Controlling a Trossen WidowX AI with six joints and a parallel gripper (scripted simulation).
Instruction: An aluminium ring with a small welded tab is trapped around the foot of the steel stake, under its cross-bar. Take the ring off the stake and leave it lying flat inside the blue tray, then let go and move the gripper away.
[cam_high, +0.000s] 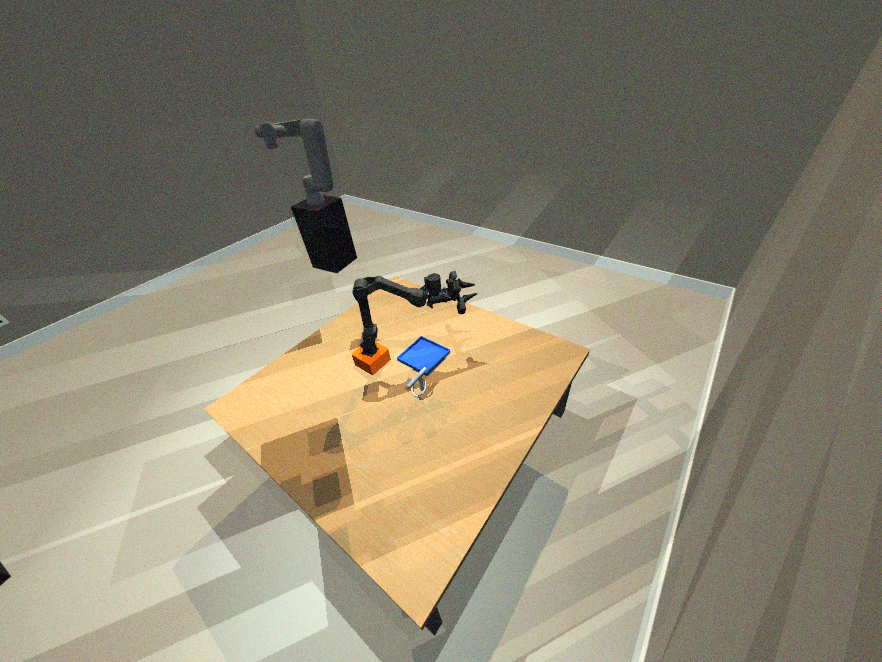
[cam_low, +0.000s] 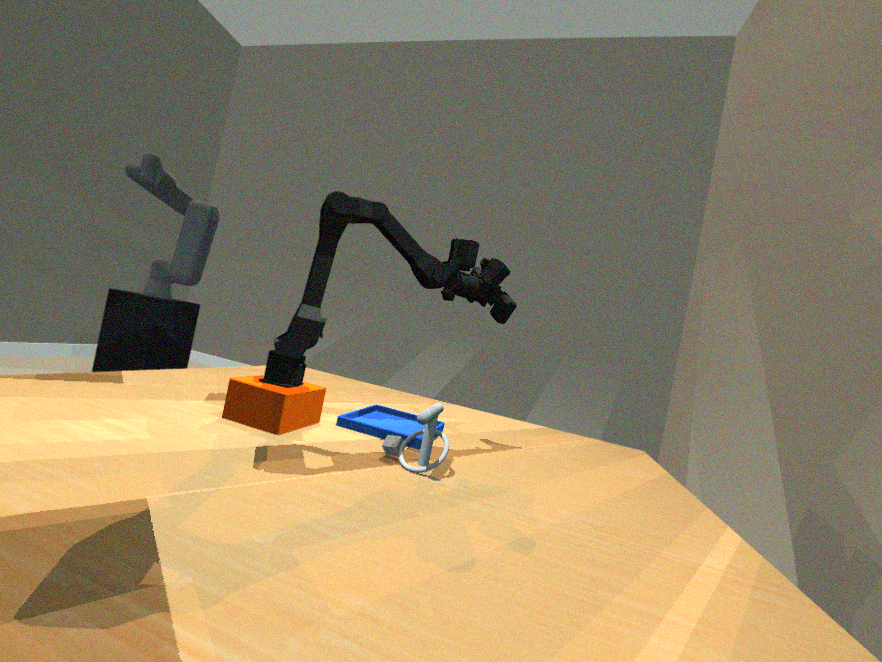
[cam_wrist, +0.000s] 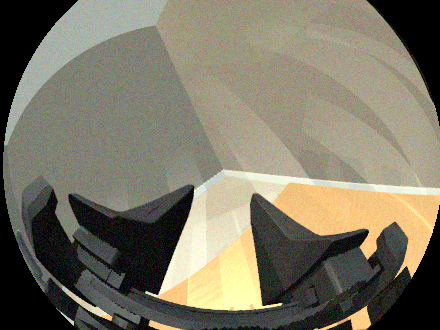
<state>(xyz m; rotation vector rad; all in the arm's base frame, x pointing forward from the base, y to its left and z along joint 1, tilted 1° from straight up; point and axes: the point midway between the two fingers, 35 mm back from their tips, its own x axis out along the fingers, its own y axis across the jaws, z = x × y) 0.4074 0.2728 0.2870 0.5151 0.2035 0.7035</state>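
Now: gripper tip 360 mm to the left of the aluminium ring, 330 mm above it and 130 mm past it. From my gripper tip the other things lie so: blue tray 350 mm below, 220 mm behind, 160 mm to the right.
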